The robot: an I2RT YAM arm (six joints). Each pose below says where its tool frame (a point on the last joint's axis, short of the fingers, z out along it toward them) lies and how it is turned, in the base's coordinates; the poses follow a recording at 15 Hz.
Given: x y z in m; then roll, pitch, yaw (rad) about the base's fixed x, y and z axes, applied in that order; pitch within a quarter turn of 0, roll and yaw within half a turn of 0.
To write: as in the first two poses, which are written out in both.
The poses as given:
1: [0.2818, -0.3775, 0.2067, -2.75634, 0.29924, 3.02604]
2: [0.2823, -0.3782, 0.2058, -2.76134, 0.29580, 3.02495]
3: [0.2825, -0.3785, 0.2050, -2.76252, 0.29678, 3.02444]
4: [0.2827, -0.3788, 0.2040, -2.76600, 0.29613, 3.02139]
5: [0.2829, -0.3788, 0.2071, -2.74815, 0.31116, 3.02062]
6: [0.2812, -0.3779, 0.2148, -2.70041, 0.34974, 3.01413]
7: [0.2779, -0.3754, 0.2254, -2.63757, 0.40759, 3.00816]
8: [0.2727, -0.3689, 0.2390, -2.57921, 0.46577, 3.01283]
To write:
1:
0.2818, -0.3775, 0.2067
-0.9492, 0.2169, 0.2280
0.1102, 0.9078, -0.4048
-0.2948, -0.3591, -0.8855

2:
0.2823, -0.3782, 0.2058
-0.9501, 0.2155, 0.2256
0.1113, 0.9097, -0.4001
-0.2915, -0.3550, -0.8882

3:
0.2825, -0.3785, 0.2050
-0.9497, 0.2161, 0.2266
0.1118, 0.9100, -0.3993
-0.2924, -0.3539, -0.8884

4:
0.2827, -0.3788, 0.2040
-0.9496, 0.2178, 0.2255
0.1147, 0.9107, -0.3967
-0.2918, -0.3509, -0.8898

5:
0.2829, -0.3788, 0.2071
-0.9450, 0.2280, 0.2344
0.1149, 0.9027, -0.4147
-0.3062, -0.3650, -0.8792

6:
0.2812, -0.3779, 0.2148
-0.9318, 0.2601, 0.2530
0.1194, 0.8783, -0.4629
-0.3427, -0.4012, -0.8495

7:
0.2779, -0.3754, 0.2254
-0.9099, 0.3062, 0.2798
0.1221, 0.8424, -0.5248
-0.3964, -0.4434, -0.8039

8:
0.2727, -0.3689, 0.2390
-0.8861, 0.3461, 0.3083
0.1147, 0.8082, -0.5776
-0.4491, -0.4764, -0.7559

